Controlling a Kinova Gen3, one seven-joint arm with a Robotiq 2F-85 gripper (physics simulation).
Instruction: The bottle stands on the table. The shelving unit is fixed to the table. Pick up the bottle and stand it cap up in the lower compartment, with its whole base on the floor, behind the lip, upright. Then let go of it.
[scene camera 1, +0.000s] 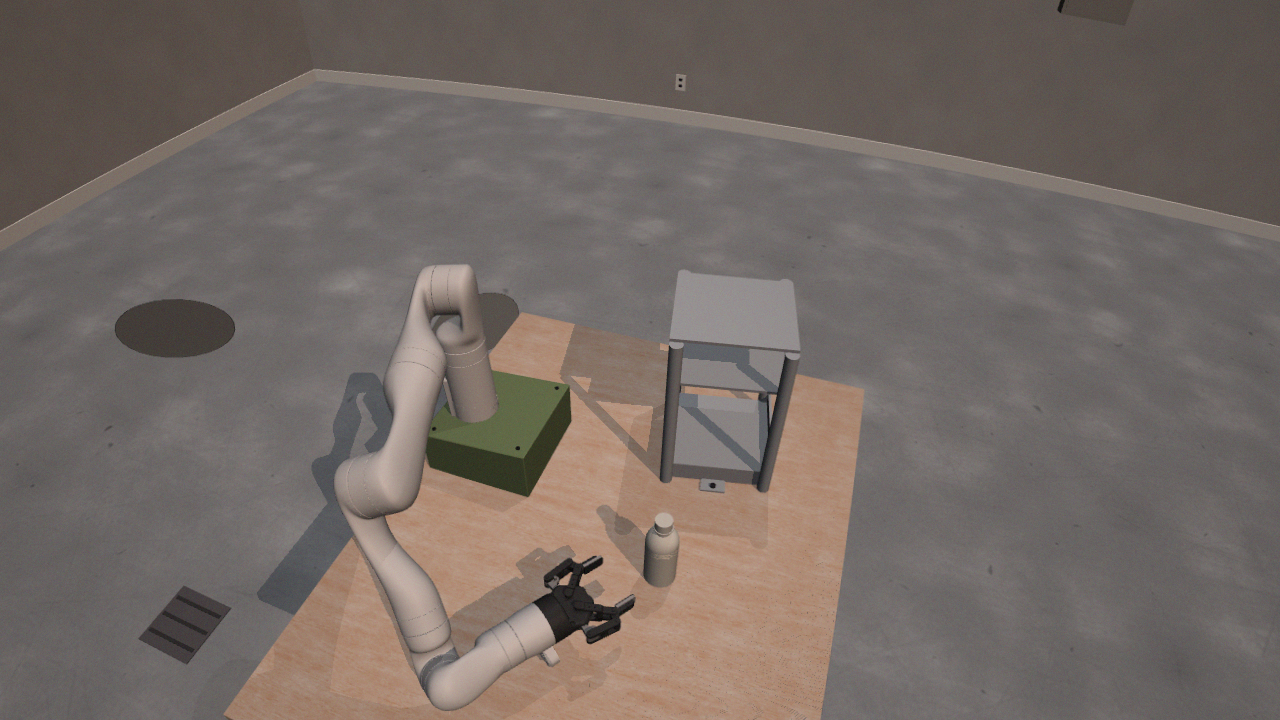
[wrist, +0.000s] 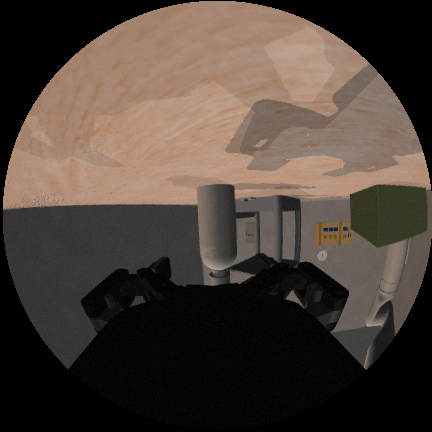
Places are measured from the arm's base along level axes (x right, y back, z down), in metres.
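Where they show: gripper, fingertip midpoint: (scene camera 1: 617, 578) (wrist: 212, 265); arm's base at its link origin: (scene camera 1: 476, 407) (wrist: 398, 228).
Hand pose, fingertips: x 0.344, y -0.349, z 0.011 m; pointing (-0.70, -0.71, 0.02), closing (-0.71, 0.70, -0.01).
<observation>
Each offset is from my fingertips to the top centre of the thing. "spot": to the spot under its first point. Level surfaces: height alone.
The grey bottle {dz -0.072, dx -0.077, dy -0.066 m} (scene camera 1: 660, 559) (wrist: 217, 225) stands upright on the table {dz +0.092 m} (scene camera 1: 751, 644), cap up. The wrist view shows it upside down, ahead of the hand, its cap partly hidden behind the gripper. My gripper (scene camera 1: 610, 582) (wrist: 212, 265) is open and empty. It is low over the table, pointing roughly level towards the bottle, with its fingertips a short way from it. The bottle is in line with the opening between the fingers. The grey shelving unit {dz -0.271, dx -0.419, dy -0.152 m} (scene camera 1: 733, 308) (wrist: 278, 230) stands behind the bottle. Its lower compartment floor {dz +0.050 m} (scene camera 1: 716, 438) has a raised front lip and holds no bottle.
A green base block (scene camera 1: 503, 416) (wrist: 387, 215) carries the arm, to the left of the shelving unit. Two dark front posts (scene camera 1: 671, 411) (scene camera 1: 776, 425) flank the compartment opening. A small plate with a dark hole {spot: dz +0.084, dx -0.294, dy -0.150 m} (scene camera 1: 712, 485) lies on the table before the unit.
</observation>
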